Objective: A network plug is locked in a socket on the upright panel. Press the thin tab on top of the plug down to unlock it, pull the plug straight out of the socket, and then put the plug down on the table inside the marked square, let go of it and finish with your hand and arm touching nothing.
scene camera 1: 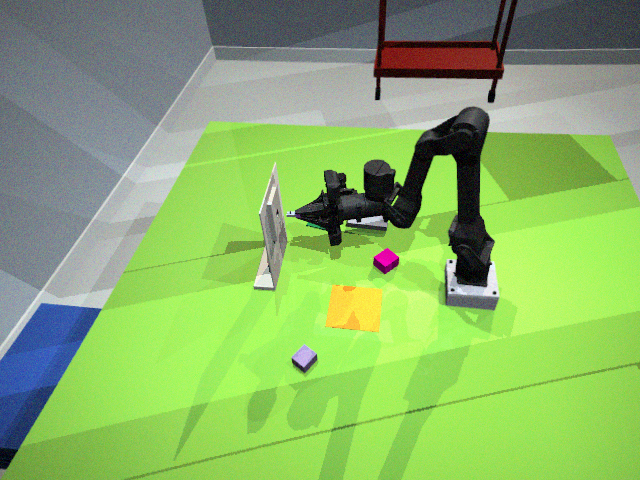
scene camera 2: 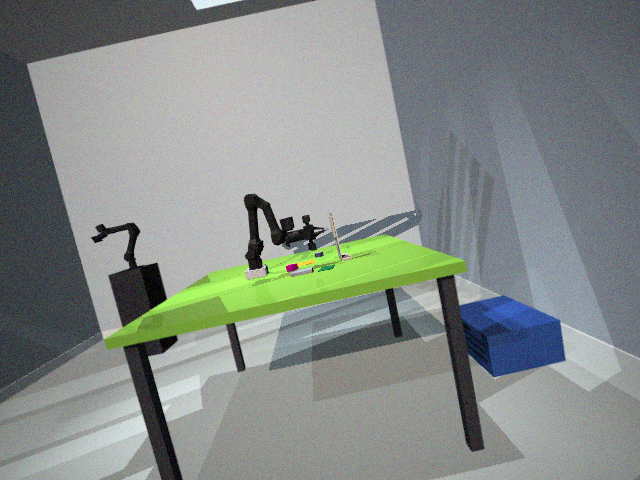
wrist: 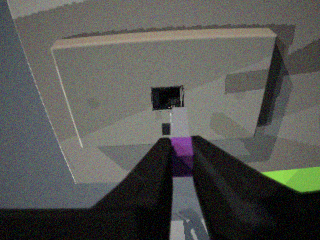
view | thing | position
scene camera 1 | my gripper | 295, 214
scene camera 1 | upright white panel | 271, 214
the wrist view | my gripper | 179, 146
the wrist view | upright white panel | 108, 82
